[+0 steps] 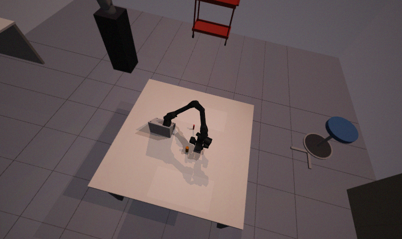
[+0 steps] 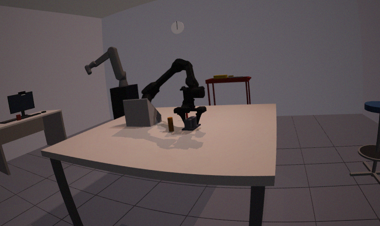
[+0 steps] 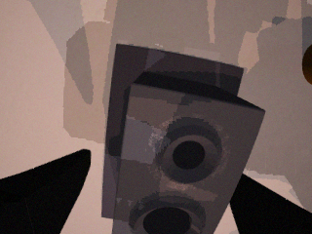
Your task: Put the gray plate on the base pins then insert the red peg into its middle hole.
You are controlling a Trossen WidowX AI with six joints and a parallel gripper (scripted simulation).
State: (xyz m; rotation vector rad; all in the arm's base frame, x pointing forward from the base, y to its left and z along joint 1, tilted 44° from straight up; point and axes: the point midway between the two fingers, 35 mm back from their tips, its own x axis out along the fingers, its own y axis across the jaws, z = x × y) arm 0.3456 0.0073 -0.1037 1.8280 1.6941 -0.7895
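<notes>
Right now my gripper tip is 10 mm above the dark base. Round my gripper tip: gray plate: 20 mm above; then orange cylinder: 100 mm behind, 70 mm to the right, 20 mm above; then red peg: 100 mm behind, 190 mm to the left, 20 mm above.
</notes>
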